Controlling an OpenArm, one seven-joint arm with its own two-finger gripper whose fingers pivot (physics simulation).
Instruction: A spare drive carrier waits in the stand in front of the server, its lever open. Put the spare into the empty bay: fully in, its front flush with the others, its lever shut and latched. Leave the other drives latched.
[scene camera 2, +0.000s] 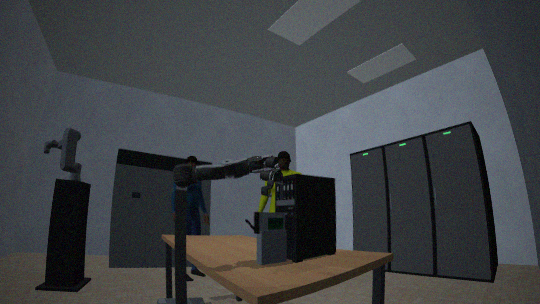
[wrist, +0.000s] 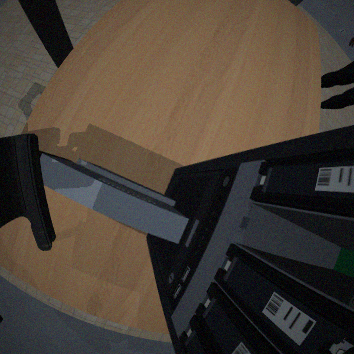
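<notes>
The spare drive carrier (scene camera 2: 264, 223) (wrist: 140, 215) sits upright in the grey stand (scene camera 2: 271, 249) in front of the black server (scene camera 2: 316, 215) (wrist: 197, 197). Its lever (scene camera 2: 250, 224) sticks out from its front, away from the server; the lever does not show in the wrist view. My gripper (scene camera 2: 267, 189) is open and empty, above the carrier and near the server's upper front. In the wrist view one dark finger shows at the left, overlapping the carrier's front end. The empty bay (wrist: 285, 230) lies between a latched-looking drive (wrist: 300, 182) and several other drives (wrist: 265, 300).
The server and stand are on a wooden table (scene camera 2: 235, 272) (wrist: 200, 75). A person in yellow (scene camera 2: 272, 200) stands behind the server, and one in blue (scene camera 2: 194, 210) behind the arm. Dark cabinets (scene camera 2: 410, 210) stand at the right; another arm on a pedestal (scene camera 2: 67, 230) is at the left.
</notes>
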